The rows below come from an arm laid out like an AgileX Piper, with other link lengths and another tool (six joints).
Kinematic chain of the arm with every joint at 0, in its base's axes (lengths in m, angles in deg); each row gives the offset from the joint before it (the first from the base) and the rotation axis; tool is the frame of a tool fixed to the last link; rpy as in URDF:
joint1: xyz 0 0 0.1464 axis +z
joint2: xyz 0 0 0 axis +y
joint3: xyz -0.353 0 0.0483 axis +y
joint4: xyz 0.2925 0 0.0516 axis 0.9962 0 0.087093
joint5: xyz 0 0 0 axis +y
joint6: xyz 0.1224 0 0.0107 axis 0.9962 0 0.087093
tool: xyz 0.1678 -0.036 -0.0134 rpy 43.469 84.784 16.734
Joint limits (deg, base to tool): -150..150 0..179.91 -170..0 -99.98..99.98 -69.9..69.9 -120..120
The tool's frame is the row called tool.
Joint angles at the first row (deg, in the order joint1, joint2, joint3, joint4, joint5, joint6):
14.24, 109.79, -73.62, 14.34, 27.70, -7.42
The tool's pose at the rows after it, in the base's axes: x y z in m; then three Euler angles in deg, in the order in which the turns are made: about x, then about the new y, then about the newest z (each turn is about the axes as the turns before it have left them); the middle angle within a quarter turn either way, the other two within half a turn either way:
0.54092 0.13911 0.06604 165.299 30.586 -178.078
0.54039 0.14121 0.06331 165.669 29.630 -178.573
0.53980 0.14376 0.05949 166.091 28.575 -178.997
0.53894 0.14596 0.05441 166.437 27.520 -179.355
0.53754 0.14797 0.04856 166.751 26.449 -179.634
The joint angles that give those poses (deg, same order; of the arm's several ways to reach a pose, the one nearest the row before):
14.24, 110.31, -74.45, 14.47, 28.82, -7.42
14.25, 111.01, -75.45, 14.71, 30.13, -7.42
14.27, 111.84, -76.44, 15.09, 31.36, -7.42
14.29, 112.72, -77.23, 15.45, 32.33, -7.43
14.30, 113.58, -77.82, 15.85, 33.11, -7.42

